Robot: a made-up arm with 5 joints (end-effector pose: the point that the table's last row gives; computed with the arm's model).
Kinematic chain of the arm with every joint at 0, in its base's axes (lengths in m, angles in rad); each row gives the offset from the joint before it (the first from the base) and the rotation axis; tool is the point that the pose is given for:
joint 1: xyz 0 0 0.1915 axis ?
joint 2: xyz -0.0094 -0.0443 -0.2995 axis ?
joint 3: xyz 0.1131 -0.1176 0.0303 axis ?
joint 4: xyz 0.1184 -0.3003 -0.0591 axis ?
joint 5: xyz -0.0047 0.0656 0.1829 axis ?
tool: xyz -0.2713 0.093 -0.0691
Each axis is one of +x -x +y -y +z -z.
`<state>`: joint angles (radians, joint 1 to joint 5).
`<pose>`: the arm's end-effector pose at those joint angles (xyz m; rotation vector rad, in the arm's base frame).
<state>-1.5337 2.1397 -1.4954 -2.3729 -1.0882</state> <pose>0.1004 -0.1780 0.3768 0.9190 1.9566 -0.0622</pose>
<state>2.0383 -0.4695 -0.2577 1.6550 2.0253</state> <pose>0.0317 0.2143 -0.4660 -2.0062 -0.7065 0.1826</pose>
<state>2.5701 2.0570 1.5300 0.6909 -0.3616</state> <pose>0.2264 -0.1958 -0.1698 0.7601 -0.7162 1.0670</pose>
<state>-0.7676 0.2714 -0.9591 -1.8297 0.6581</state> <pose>0.1558 -0.0924 -0.1670 0.8340 -2.2965 -1.5581</pose>
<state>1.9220 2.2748 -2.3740 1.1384 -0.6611</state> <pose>0.0416 0.1540 0.2982 -0.0373 0.5086 -1.1956</pose>
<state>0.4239 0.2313 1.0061 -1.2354 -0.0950</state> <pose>0.2192 -0.4455 -0.0842 -0.7534 -1.5206 0.9184</pose>
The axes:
joint 1: +z
joint 2: -y
joint 3: -x
joint 4: +y
joint 5: -z

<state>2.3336 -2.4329 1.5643 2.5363 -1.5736</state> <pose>0.1526 0.2205 -0.7596 -2.2246 0.3859 -1.3863</pose>
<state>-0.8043 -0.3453 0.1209 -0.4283 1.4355</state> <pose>0.0874 -0.2460 -0.1016 -0.0995 -0.1400 -2.1899</pose>
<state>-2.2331 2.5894 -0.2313 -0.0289 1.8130</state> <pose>0.0994 0.4027 0.0148 0.5227 2.9458 0.8707</pose>
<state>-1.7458 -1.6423 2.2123 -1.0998 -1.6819</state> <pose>0.0098 -0.4740 -0.2419 0.3548 0.3901 2.1222</pose>
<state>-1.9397 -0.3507 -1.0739 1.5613 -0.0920</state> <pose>-0.5216 -0.1299 -0.2342 1.9525 0.0294 -0.5251</pose>
